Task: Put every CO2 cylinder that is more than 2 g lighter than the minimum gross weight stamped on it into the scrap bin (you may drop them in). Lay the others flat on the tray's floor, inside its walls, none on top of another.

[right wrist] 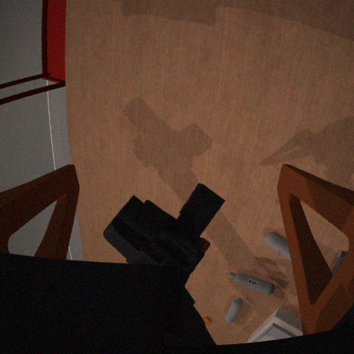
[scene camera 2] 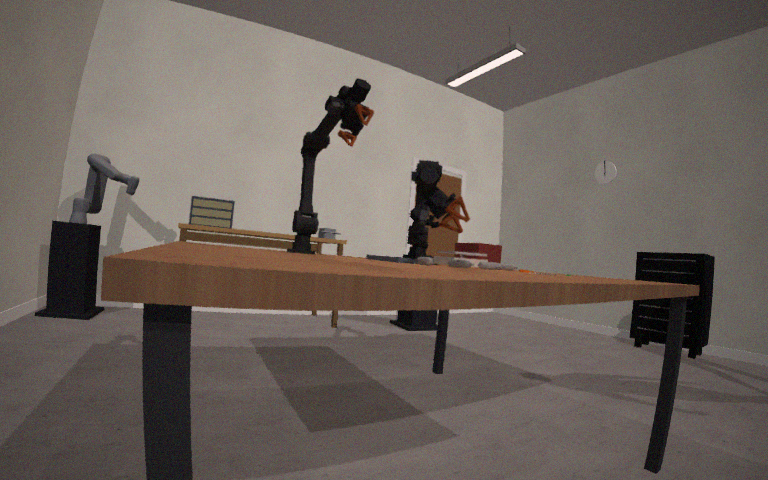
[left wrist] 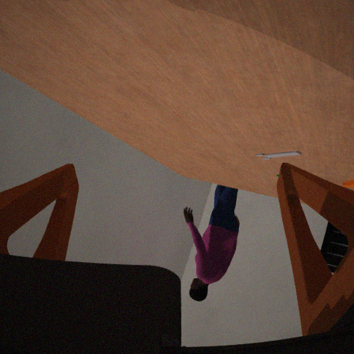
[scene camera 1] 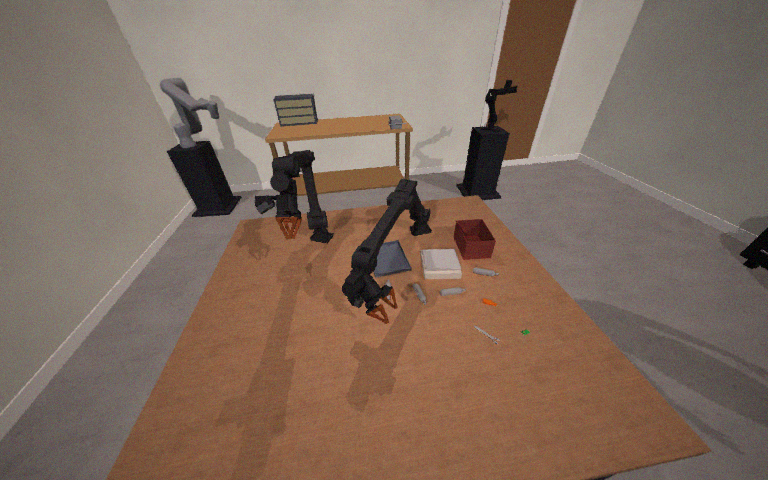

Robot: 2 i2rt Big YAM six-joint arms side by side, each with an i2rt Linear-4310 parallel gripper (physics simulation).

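Frame: origin at the left arm's base, x down, y right, z back, level; metres.
Seen in the pictures: left gripper, fingertip midpoint: (scene camera 2: pixel 464 226) (scene camera 1: pixel 392 315); right gripper, fingertip midpoint: (scene camera 2: pixel 357 135) (scene camera 1: pixel 290 239); left arm's base at its link origin: (scene camera 1: pixel 420 230); right arm's base at its link origin: (scene camera 1: pixel 322 237).
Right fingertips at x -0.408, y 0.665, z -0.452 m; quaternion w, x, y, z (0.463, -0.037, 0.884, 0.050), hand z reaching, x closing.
Note:
Offsets run from my right fingertips to a thing's top centre. "*": to the spot under its first point.
Three grey CO2 cylinders, the left (scene camera 1: pixel 419 292) (right wrist: pixel 277 243), middle (scene camera 1: pixel 452 291) (right wrist: pixel 254 283) and right one {dx +0.377, dy -0.844, dz +0.006 m} (scene camera 1: pixel 485 271) (right wrist: pixel 234 311), lie on the table in scene camera 1; their print is too small to read. A small grey piece {dx +0.377, dy -0.346, dz +0.022 m} (scene camera 1: pixel 387 283) shows behind the left gripper. The dark blue-grey tray {dx +0.388, dy -0.405, dz +0.251 m} (scene camera 1: pixel 405 267) is partly hidden by the left arm. The dark red scrap bin {dx +0.288, dy -0.884, dz +0.217 m} (scene camera 1: pixel 474 249) (scene camera 2: pixel 479 250) stands beyond the white boxy device {* dx +0.351, dy -0.624, dz +0.035 m} (scene camera 1: pixel 442 271). My left gripper (scene camera 1: pixel 391 314) (scene camera 2: pixel 464 225) (left wrist: pixel 177 174) is open and empty above the table. My right gripper (scene camera 2: pixel 362 131) (right wrist: pixel 177 175) is open and empty, high up.
An orange object {dx +0.399, dy -0.770, dz -0.160 m} (scene camera 1: pixel 489 302), a silver caliper-like tool {dx +0.405, dy -0.674, dz -0.296 m} (scene camera 1: pixel 487 334) (left wrist: pixel 280 155) and a small green piece {dx +0.404, dy -0.828, dz -0.329 m} (scene camera 1: pixel 525 332) lie on the table. A person (left wrist: pixel 217 247) stands beyond the table edge. The left arm (right wrist: pixel 155 235) crosses the right wrist view.

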